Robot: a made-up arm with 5 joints.
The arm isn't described. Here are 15 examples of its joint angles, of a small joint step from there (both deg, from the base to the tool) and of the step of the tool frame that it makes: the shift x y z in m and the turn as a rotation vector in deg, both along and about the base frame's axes.
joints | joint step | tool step
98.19 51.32 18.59 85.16 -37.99 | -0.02 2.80 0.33 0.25 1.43 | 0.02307 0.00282 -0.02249 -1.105 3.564 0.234
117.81 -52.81 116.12 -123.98 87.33 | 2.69 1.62 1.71 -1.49 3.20 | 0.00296 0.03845 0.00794 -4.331 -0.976 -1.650
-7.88 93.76 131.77 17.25 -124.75 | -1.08 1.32 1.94 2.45 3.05 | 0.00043 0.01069 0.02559 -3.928 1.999 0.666
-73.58 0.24 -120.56 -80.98 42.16 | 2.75 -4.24 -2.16 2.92 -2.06 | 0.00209 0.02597 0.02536 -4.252 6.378 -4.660
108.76 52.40 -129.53 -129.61 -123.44 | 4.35 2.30 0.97 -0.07 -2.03 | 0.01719 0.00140 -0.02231 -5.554 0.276 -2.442
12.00 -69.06 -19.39 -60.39 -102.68 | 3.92 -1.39 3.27 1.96 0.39 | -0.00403 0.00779 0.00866 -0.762 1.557 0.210
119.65 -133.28 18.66 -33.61 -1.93 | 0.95 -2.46 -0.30 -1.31 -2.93 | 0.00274 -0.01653 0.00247 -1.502 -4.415 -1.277
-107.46 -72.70 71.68 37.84 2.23 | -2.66 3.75 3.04 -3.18 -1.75 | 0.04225 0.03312 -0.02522 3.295 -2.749 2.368
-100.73 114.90 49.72 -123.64 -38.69 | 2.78 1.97 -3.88 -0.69 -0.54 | -0.01542 0.00806 0.00464 0.794 -1.948 0.522
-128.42 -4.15 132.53 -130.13 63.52 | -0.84 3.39 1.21 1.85 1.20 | 0.01816 -0.00869 0.02596 1.573 -1.390 -0.580
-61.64 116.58 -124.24 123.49 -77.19 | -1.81 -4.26 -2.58 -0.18 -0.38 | 0.02593 -0.02687 -0.01604 3.984 3.895 -0.956
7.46 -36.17 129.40 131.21 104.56 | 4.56 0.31 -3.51 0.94 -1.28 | 0.00530 -0.01224 0.07331 -5.993 -2.386 -0.627
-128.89 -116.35 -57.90 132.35 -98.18 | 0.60 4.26 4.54 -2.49 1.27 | -0.00228 0.01936 -0.02053 2.157 0.198 -3.554
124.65 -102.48 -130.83 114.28 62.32 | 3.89 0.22 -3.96 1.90 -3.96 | -0.02481 0.00626 0.05488 -5.286 -1.269 -4.322
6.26 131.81 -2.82 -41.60 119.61 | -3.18 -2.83 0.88 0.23 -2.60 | 0.01968 -0.02513 0.03603 5.114 -0.842 -2.612
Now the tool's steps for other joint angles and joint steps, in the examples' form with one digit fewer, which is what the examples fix.
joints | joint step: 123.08 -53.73 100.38 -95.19 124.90 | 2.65 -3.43 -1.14 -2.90 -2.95
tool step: -0.0311 0.0439 -0.0155 -4.64 -0.88 -1.20
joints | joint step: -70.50 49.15 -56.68 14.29 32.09 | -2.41 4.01 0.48 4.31 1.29
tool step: 0.0380 0.0075 -0.0172 -1.31 -6.37 0.13
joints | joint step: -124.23 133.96 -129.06 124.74 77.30 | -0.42 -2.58 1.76 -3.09 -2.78
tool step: 0.0181 0.0032 -0.0273 -2.66 -0.11 -1.89
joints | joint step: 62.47 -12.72 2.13 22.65 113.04 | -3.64 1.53 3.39 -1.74 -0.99
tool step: 0.0315 -0.0263 0.0164 4.40 0.96 -2.17
